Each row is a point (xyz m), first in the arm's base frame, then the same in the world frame.
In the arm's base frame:
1: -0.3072 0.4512 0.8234
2: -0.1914 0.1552 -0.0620
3: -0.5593 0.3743 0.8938
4: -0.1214 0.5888 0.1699
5: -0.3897 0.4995 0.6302
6: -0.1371 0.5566 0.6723
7: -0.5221 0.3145 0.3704
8: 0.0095 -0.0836 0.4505
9: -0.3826 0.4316 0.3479
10: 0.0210 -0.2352 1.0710
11: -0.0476 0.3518 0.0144
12: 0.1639 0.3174 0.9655
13: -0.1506 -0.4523 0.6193
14: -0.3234 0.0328 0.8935
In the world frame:
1: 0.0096 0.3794 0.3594
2: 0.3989 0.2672 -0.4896
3: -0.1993 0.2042 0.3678
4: 0.2452 0.6609 -0.2287
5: -0.0471 0.4175 0.1550
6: 0.1489 0.5601 0.2554
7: -0.0431 0.2316 -0.1360
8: 0.5774 0.0580 0.0437
9: 0.0397 0.3947 -0.1212
10: 0.5308 -0.1571 0.6434
11: 0.4352 0.4919 -0.3741
12: 0.4589 0.4170 0.5977
13: 0.5487 -0.3624 0.1554
14: 0.1485 -0.0192 0.4052

